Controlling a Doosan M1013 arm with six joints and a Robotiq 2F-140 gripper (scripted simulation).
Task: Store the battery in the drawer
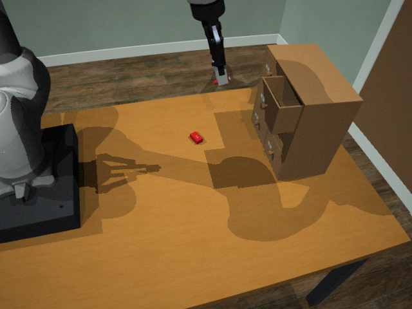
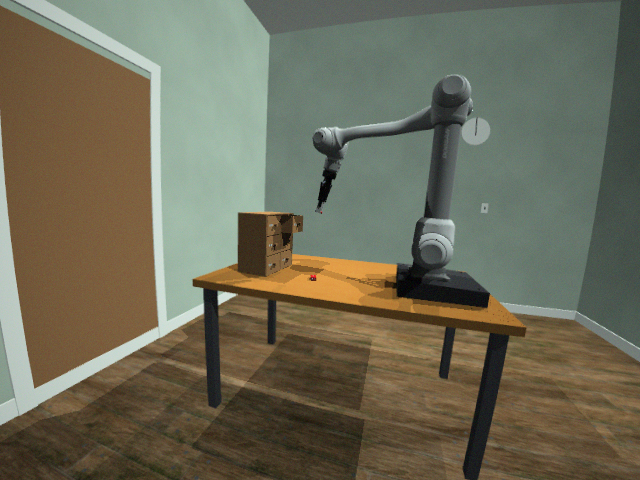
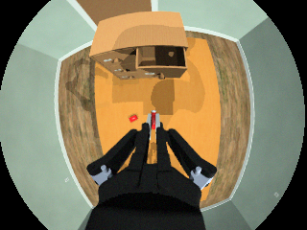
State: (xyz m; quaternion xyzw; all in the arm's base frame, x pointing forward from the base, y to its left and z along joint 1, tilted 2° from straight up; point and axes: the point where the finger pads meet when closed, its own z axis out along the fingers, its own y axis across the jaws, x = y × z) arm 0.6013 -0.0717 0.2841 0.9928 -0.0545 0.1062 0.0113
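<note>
Now: the AAA battery 30 mm below my hand and 10 mm ahead of it. Round my hand: red block: 370 mm below, 140 mm to the left, 20 mm behind.
</note>
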